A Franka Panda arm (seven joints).
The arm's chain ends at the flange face. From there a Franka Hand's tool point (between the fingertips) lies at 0.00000 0.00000 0.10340 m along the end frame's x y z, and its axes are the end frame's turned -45 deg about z.
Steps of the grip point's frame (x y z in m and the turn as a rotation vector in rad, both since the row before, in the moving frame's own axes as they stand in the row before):
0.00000, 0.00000, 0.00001, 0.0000, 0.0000, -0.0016
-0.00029, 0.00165, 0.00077, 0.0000, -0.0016, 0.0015
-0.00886, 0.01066, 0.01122, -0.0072, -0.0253, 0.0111
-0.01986, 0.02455, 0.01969, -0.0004, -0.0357, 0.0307
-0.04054, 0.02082, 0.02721, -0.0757, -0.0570, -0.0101
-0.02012, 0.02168, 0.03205, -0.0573, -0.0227, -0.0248
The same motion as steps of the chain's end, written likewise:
0.00000, 0.00000, 0.00001, 0.0000, 0.0000, -0.0016
0.00108, 0.00125, 0.00077, -0.0011, -0.0011, 0.0015
0.00261, 0.01143, 0.01126, -0.0230, -0.0128, 0.0111
0.00594, 0.02880, 0.01976, -0.0255, -0.0250, 0.0307
-0.01536, 0.03371, 0.02767, -0.0938, 0.0132, -0.0101
-0.00150, 0.02374, 0.03225, -0.0566, 0.0245, -0.0248

